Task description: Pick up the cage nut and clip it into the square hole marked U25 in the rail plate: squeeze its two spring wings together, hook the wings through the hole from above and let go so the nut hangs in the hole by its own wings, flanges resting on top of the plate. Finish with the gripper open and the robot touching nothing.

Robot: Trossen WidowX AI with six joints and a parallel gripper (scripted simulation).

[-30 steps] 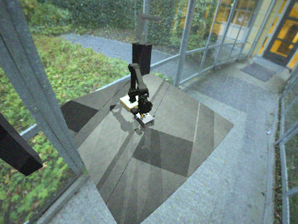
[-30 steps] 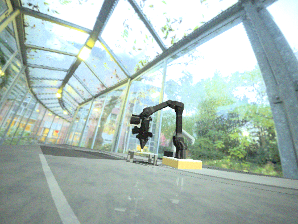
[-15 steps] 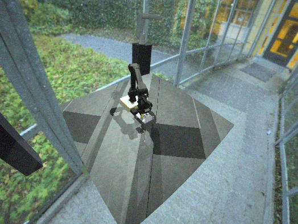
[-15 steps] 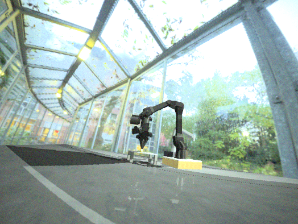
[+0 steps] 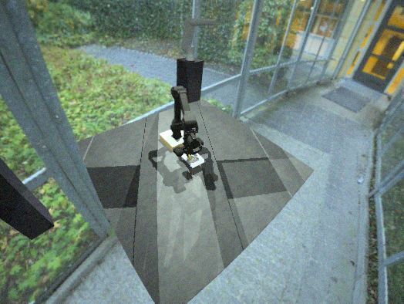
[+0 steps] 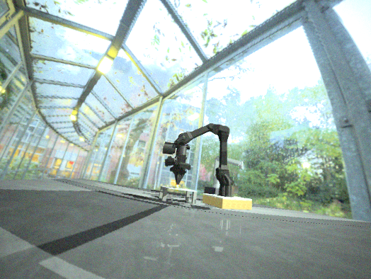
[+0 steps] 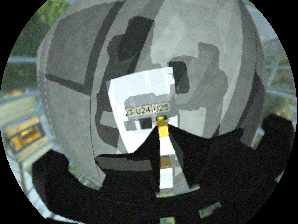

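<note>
Now: gripper tip 1 cm above the yellow cage nut. Round my gripper tip: label strip (3 cm ahead, 2 cm to the left, 2 cm below).
</note>
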